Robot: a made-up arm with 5 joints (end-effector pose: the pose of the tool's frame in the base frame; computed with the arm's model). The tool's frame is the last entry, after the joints.
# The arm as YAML. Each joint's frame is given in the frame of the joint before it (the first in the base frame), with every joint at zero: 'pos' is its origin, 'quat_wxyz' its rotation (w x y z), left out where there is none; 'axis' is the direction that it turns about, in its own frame. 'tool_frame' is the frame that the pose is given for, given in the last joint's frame.
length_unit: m
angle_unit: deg
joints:
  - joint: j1
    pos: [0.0, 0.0, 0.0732]
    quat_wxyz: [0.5, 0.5, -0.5, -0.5]
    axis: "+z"
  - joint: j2
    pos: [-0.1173, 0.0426, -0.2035]
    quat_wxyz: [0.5, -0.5, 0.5, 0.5]
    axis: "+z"
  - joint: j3
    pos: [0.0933, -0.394, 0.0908]
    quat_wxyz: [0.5, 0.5, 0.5, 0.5]
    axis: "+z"
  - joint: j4
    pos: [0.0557, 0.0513, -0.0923]
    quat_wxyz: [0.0, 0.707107, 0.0, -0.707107]
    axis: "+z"
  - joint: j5
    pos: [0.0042, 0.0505, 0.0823]
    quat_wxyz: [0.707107, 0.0, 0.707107, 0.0]
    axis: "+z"
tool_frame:
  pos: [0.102, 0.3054, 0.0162]
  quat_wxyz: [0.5, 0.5, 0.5, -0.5]
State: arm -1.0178 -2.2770 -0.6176 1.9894 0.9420
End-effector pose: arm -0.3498 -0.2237 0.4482 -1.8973 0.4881 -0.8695
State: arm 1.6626 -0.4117 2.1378 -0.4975 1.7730
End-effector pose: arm 0.0716 -0.1455 0.1230 -1.3442 -0.1387 0.2439
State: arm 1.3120 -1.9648 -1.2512 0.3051 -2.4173
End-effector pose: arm 0.1491 0.1841 -0.1262 -0.1996 -1.6047 -0.4895
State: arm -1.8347 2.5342 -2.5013 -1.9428 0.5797
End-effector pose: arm 0.5798 -0.0567 0.1436 0.2908 -0.1941 -0.8896
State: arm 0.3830 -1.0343 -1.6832 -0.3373 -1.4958
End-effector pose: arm -0.0948 -0.1059 -0.0565 -0.4975 -0.1711 -1.3768
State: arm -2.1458 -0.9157 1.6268 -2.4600 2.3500
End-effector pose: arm -0.0440 0.2429 0.0318 1.0609 -1.6431 0.1126
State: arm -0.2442 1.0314 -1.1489 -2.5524 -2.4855
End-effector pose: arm 0.7116 -0.0017 0.0735 0.8043 -0.0664 -1.6194
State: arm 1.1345 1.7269 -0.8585 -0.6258 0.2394
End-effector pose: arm 0.8067 -0.0300 0.0854 -2.1714 0.3921 1.5814
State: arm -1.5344 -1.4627 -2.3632 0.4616 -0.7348
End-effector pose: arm -0.4607 -0.0593 0.0444 0.1473 1.1206 0.2685
